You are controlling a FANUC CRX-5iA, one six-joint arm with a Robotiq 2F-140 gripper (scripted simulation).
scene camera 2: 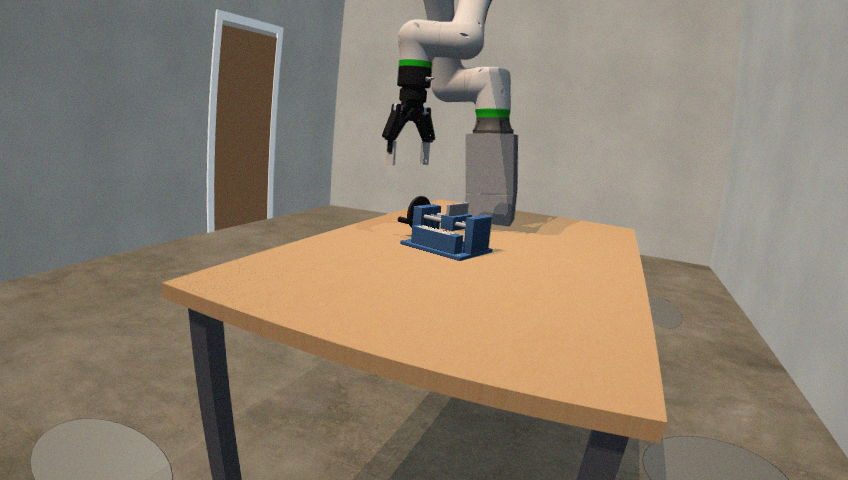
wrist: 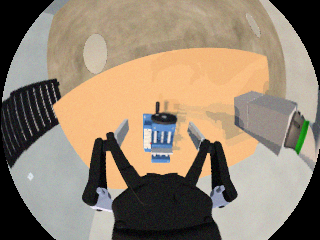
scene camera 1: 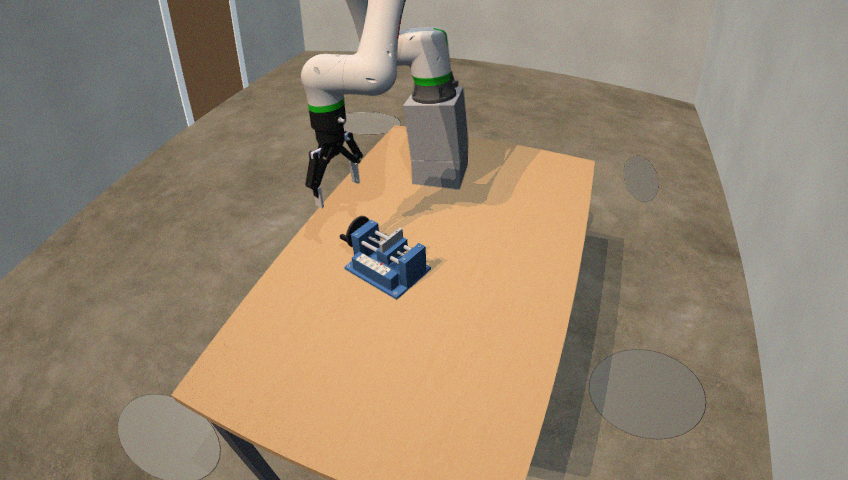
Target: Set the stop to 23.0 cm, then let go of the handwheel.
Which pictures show my gripper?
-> Scene camera 2, the wrist view and scene camera 1: all of them.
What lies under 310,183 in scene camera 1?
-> My gripper.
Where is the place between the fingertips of my gripper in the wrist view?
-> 158,125
